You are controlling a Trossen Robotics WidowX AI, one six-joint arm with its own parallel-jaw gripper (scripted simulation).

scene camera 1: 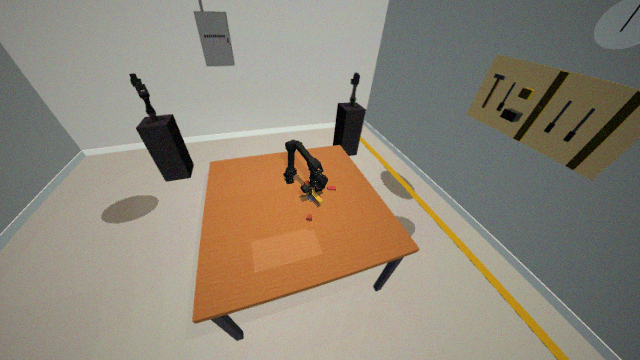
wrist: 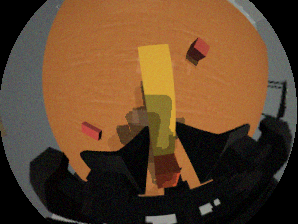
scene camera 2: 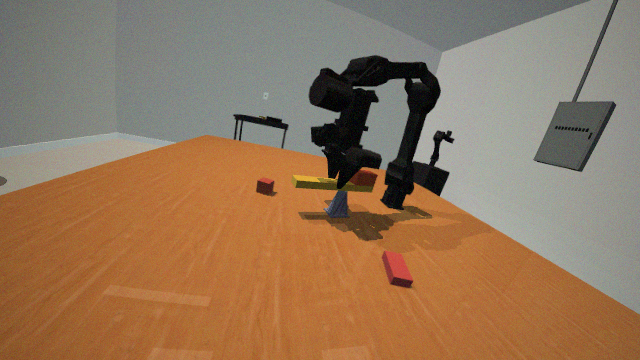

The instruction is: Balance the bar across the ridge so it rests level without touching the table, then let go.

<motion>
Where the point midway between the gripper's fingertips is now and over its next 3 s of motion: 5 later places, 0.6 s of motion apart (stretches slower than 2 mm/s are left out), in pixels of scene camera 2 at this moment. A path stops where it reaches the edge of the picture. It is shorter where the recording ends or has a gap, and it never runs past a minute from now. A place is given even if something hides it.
The gripper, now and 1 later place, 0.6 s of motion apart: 334, 185; 342, 150
</motion>
